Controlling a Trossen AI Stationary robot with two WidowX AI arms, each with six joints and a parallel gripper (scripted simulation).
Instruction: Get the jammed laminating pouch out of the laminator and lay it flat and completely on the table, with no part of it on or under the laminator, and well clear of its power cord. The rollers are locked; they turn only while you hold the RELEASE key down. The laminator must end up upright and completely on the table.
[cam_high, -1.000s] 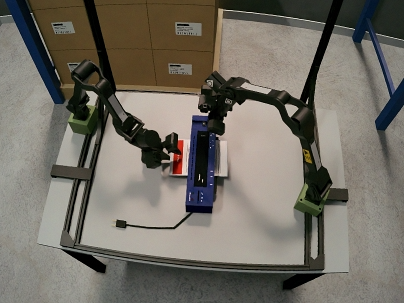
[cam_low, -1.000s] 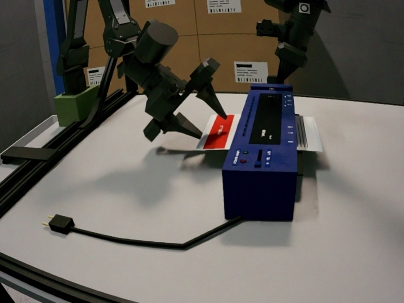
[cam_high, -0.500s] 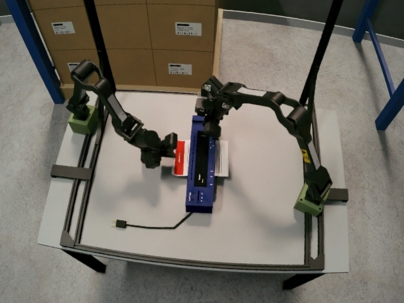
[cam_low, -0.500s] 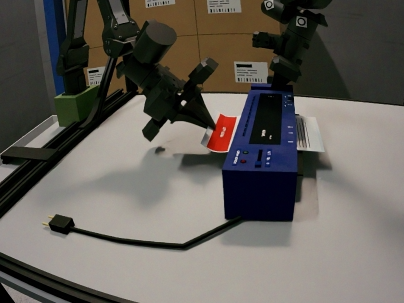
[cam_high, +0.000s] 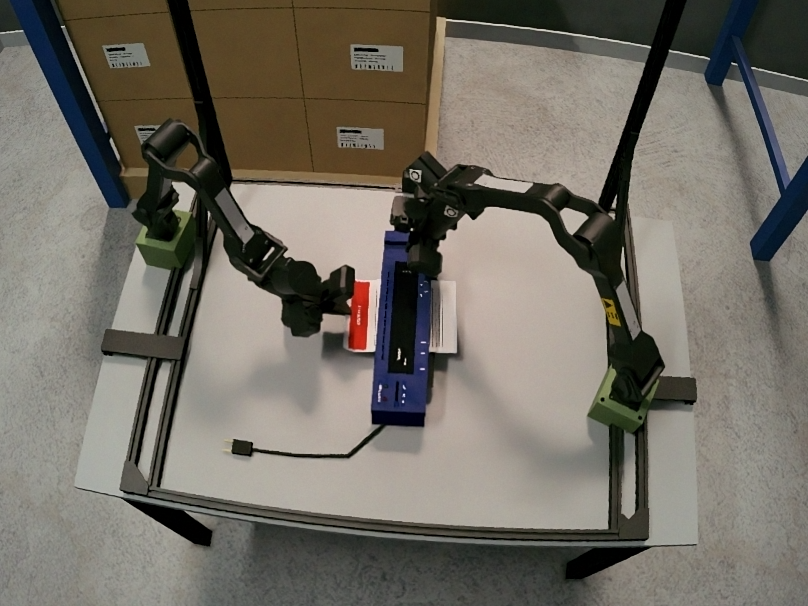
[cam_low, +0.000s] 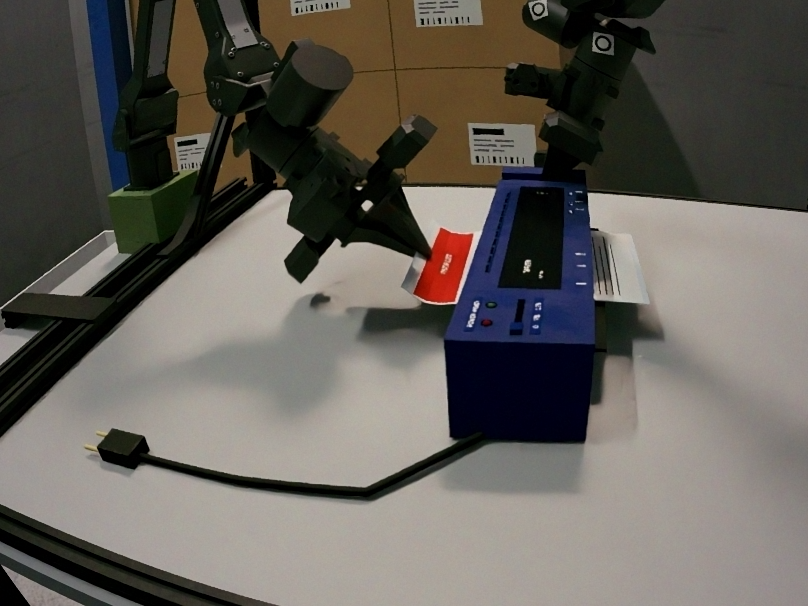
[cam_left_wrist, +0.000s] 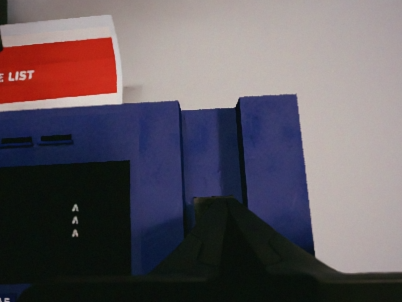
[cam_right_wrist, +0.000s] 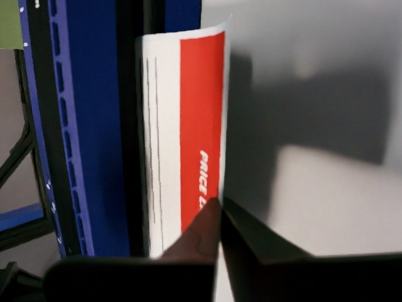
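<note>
Right now my left hand is 1 cm short of the release key, 1 cm to the left of it and 4 cm above it. Round my left hand: plug: 49 cm ahead, 17 cm to the right, 9 cm below.
</note>
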